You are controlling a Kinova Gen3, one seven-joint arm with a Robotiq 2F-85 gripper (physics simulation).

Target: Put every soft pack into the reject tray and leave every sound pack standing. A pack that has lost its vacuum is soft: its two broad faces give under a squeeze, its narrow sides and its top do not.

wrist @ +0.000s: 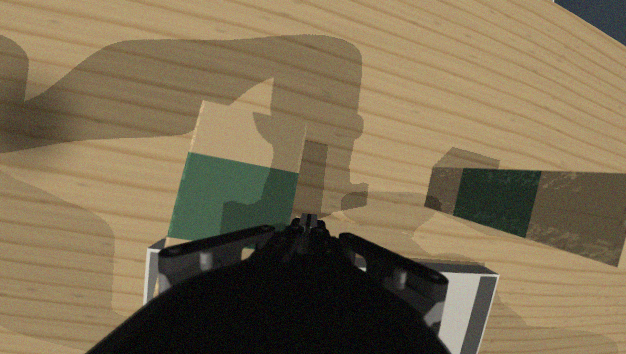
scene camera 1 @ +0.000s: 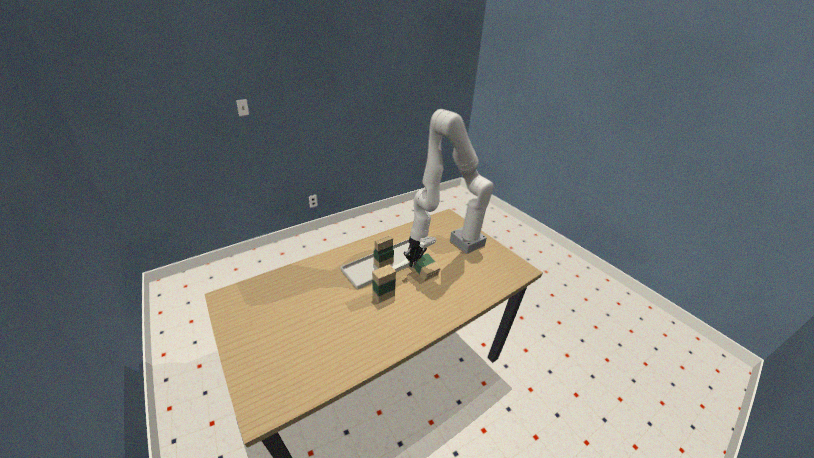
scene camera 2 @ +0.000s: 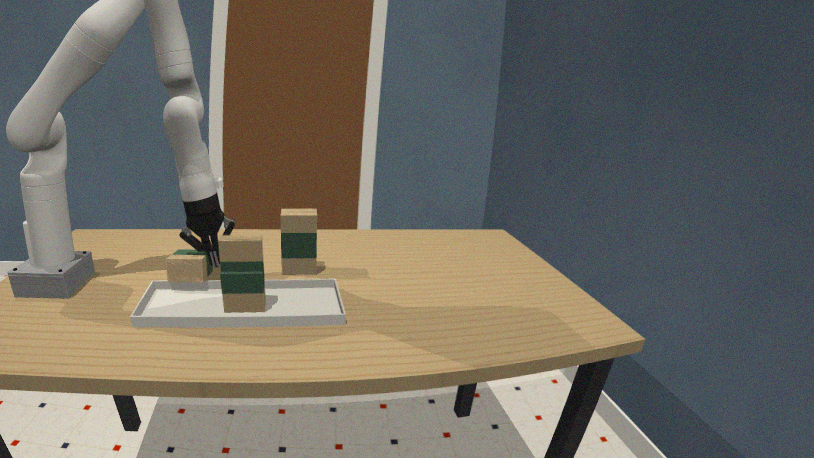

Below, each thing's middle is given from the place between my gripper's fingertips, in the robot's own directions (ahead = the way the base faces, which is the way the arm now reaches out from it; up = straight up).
The white reject tray (scene camera 2: 303, 302) is 4 cm ahead of my hand, 13 cm to the right of it and 2 cm below it.
